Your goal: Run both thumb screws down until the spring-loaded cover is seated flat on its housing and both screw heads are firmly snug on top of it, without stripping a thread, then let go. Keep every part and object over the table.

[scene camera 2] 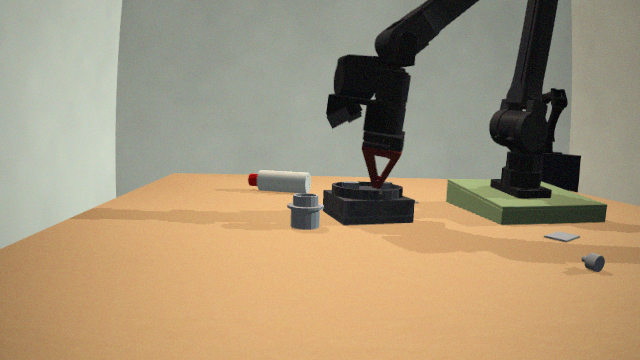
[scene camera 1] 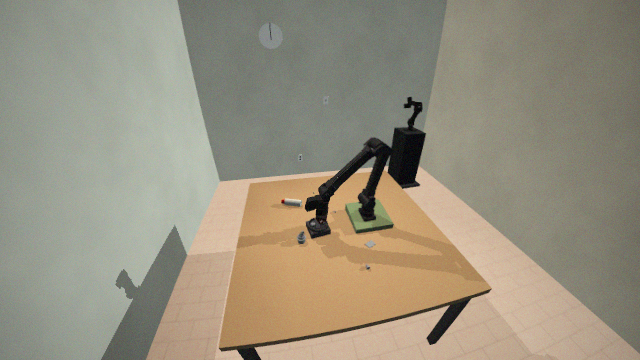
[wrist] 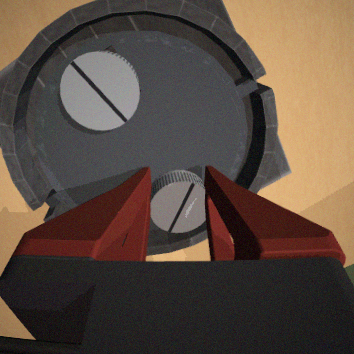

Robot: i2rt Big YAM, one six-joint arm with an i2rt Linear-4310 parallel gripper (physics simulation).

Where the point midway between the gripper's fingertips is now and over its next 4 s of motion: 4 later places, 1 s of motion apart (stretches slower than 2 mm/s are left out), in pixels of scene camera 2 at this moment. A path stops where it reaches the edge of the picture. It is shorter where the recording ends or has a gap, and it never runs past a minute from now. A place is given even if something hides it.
My gripper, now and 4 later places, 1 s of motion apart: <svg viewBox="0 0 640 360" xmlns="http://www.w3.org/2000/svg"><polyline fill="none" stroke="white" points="376,186 374,176 346,186 345,187 348,183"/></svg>
